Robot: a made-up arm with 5 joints.
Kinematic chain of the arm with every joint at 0, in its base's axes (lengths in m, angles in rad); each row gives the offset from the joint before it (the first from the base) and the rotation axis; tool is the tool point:
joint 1: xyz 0 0 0.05 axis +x
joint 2: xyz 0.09 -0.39 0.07 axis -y
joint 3: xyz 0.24 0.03 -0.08 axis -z
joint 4: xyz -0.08 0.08 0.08 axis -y
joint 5: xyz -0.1 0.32 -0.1 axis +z
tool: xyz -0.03 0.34 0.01
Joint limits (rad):
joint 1: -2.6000..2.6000
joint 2: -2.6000..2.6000
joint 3: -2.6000..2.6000
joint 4: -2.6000..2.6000
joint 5: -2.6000..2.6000
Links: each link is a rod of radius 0.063 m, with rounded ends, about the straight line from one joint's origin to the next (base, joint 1, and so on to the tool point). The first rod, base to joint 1, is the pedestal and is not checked.
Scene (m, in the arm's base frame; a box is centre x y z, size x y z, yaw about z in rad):
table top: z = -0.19
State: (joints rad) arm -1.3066 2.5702 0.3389 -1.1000 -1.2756
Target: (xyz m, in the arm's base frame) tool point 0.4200 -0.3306 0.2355
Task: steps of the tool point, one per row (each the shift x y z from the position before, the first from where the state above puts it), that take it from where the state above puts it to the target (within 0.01 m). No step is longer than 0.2 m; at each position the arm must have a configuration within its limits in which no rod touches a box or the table.
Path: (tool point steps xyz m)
1: 0.1497 -0.0746 -0.0531
2: 0.1390 -0.1151 -0.0188
3: 0.1132 -0.1467 0.0187
4: 0.0764 -0.1645 0.0565
5: 0.0339 -0.1656 0.0922
6: -0.0084 -0.1492 0.1227

